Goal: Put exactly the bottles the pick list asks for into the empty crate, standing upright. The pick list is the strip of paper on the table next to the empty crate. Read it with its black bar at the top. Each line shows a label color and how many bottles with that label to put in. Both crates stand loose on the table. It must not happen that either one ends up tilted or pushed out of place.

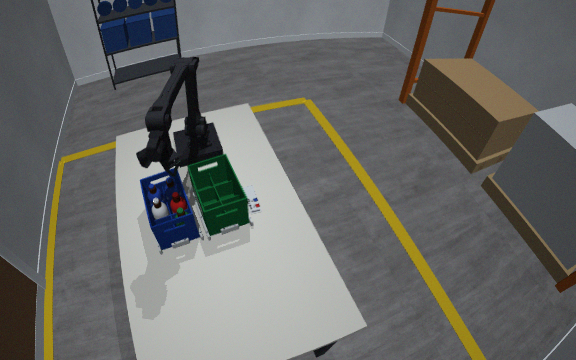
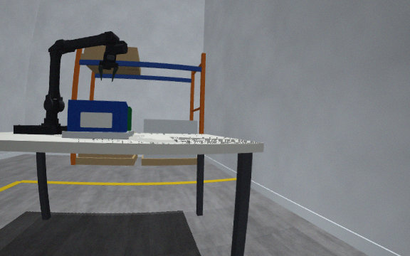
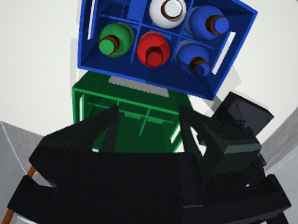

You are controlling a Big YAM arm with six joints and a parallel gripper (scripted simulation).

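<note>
My gripper is now 1 cm past the red bottle, 1 cm to the left of it and 23 cm above it. Also, from my hand: blue crate (2 cm behind, 6 cm to the right, 23 cm below); then green bottle (8 cm ahead, 2 cm to the right, 23 cm below); then white bottle (2 cm behind, 10 cm to the right, 23 cm below).
</note>
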